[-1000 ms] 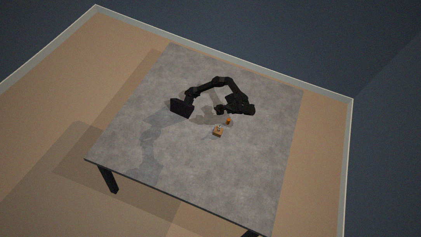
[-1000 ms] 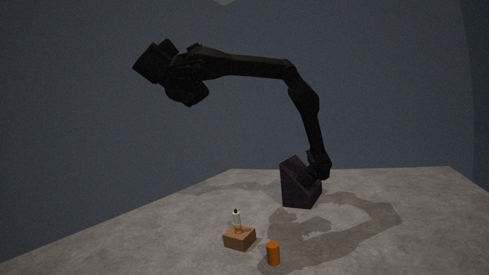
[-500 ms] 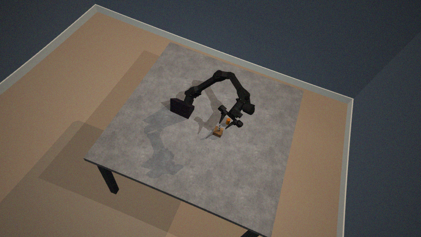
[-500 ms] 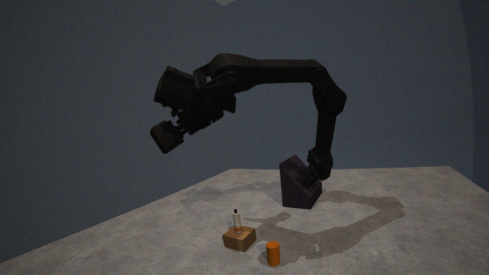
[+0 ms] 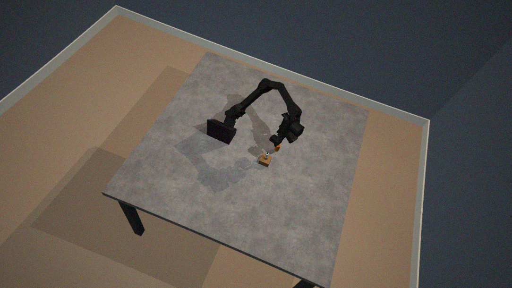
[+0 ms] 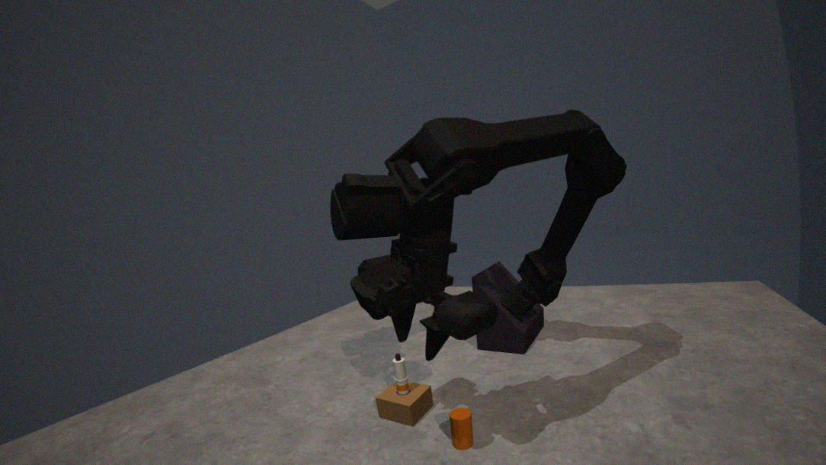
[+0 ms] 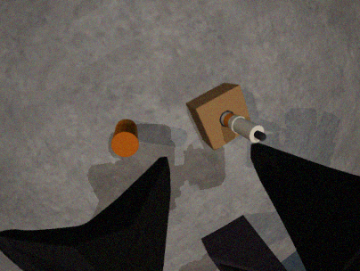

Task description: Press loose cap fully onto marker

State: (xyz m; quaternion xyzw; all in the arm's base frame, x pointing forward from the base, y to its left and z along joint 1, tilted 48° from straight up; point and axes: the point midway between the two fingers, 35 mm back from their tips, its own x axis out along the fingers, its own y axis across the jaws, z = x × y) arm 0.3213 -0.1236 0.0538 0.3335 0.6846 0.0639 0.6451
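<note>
My gripper tip is now 11 cm above the orange cap, 6 cm to the right of it and 1 cm short of it.
</note>
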